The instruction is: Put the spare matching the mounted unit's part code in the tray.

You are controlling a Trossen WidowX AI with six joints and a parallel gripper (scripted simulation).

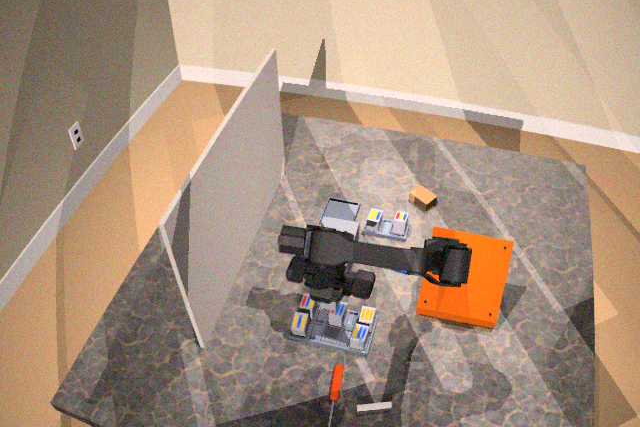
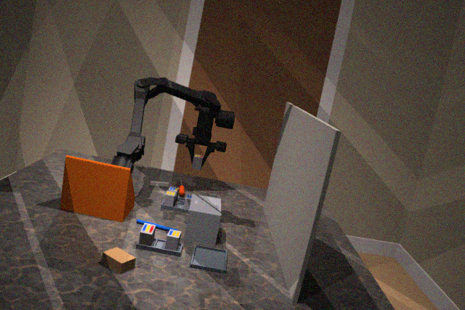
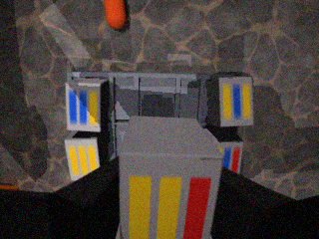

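Right now my gripper tip is 140 mm short of the shallow grey tray, 400 mm to the left of it and 160 mm above it. Also, from my gripper tip: grey spare (20 mm above); then blue stick (50 mm behind, 270 mm to the right, 160 mm below); then white mounted unit (80 mm ahead, 210 mm to the right, 110 mm below).
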